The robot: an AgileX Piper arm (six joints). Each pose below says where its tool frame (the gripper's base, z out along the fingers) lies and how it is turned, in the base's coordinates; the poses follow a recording.
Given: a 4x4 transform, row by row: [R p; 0 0 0 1], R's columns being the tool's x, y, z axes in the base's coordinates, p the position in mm. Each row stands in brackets.
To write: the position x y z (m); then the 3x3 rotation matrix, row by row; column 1 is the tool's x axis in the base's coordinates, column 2 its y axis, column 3 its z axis. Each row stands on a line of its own. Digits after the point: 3 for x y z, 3 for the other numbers.
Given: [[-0.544 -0.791 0.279 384], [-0.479 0.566 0.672 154], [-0.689 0.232 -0.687 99], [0 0 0 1]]
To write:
0.384 0.154 0.099
-0.544 -0.791 0.279
-0.479 0.566 0.672
-0.689 0.232 -0.687

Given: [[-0.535 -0.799 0.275 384], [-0.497 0.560 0.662 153], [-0.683 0.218 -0.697 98], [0 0 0 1]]
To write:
0.384 0.153 0.098
-0.535 -0.799 0.275
-0.497 0.560 0.662
-0.683 0.218 -0.697

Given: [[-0.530 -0.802 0.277 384], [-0.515 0.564 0.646 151], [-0.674 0.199 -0.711 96], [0 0 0 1]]
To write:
0.384 0.151 0.096
-0.530 -0.802 0.277
-0.515 0.564 0.646
-0.674 0.199 -0.711

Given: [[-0.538 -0.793 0.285 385], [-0.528 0.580 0.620 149], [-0.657 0.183 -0.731 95], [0 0 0 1]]
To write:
0.385 0.149 0.095
-0.538 -0.793 0.285
-0.528 0.580 0.620
-0.657 0.183 -0.731

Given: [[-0.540 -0.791 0.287 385], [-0.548 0.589 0.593 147], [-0.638 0.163 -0.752 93], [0 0 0 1]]
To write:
0.385 0.147 0.093
-0.540 -0.791 0.287
-0.548 0.589 0.593
-0.638 0.163 -0.752

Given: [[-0.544 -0.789 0.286 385], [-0.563 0.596 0.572 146], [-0.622 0.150 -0.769 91], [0 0 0 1]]
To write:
0.385 0.146 0.091
-0.544 -0.789 0.286
-0.563 0.596 0.572
-0.622 0.150 -0.769

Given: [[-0.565 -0.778 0.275 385], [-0.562 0.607 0.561 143], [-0.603 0.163 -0.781 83], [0 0 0 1]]
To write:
0.385 0.143 0.083
-0.565 -0.778 0.275
-0.562 0.607 0.561
-0.603 0.163 -0.781

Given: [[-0.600 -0.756 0.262 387], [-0.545 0.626 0.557 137], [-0.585 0.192 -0.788 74], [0 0 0 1]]
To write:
0.387 0.137 0.074
-0.600 -0.756 0.262
-0.545 0.626 0.557
-0.585 0.192 -0.788

